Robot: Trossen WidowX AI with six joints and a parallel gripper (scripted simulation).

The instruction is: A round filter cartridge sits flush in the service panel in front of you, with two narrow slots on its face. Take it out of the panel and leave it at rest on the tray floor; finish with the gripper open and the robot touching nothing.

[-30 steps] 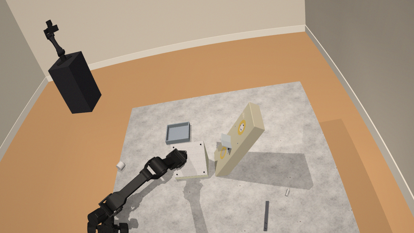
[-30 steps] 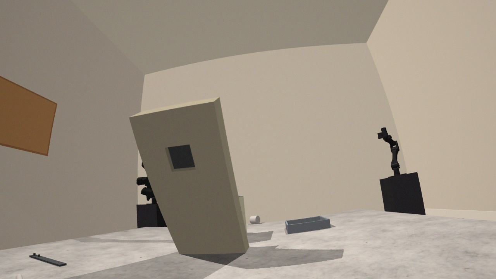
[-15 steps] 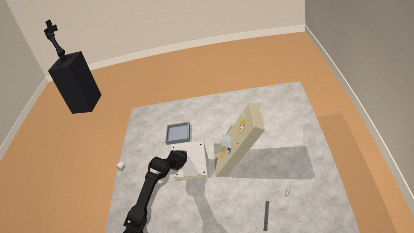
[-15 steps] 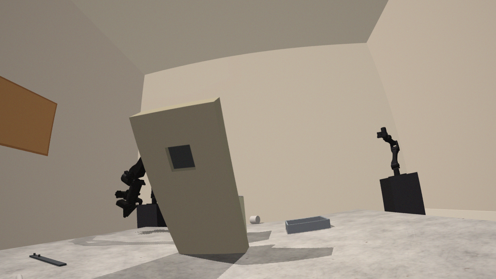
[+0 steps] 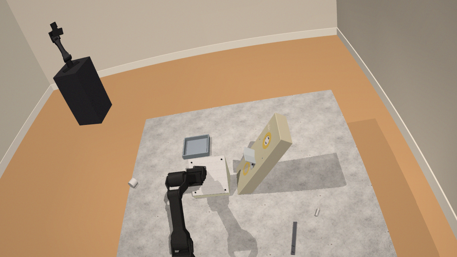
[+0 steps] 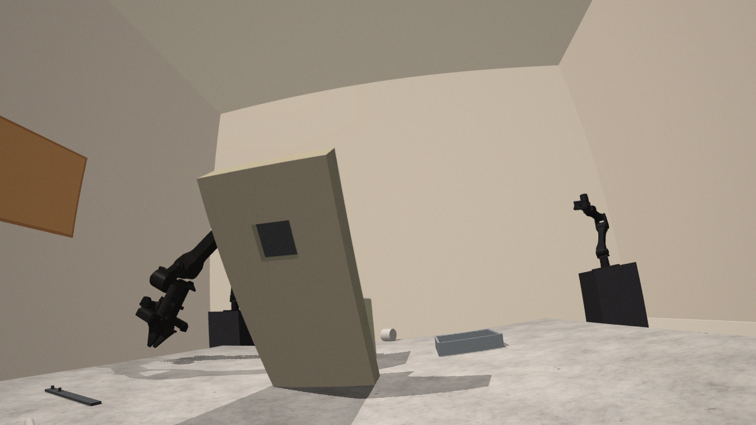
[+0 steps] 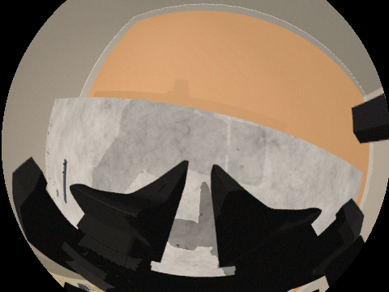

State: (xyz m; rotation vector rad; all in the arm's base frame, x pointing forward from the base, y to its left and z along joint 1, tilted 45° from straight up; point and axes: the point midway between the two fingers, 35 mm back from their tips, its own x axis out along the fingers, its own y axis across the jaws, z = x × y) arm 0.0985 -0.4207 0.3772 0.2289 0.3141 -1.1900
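Right now the round filter cartridge is 260 mm ahead of my gripper tip, 630 mm to the left of it and 210 mm above it. The rest, counted from my gripper tip: small peg: 470 mm ahead, 380 mm to the left, 40 mm below; then beige service panel: 210 mm ahead, 620 mm to the left, 130 mm above; then grey tray: 200 mm behind, 850 mm to the left, 30 mm below.
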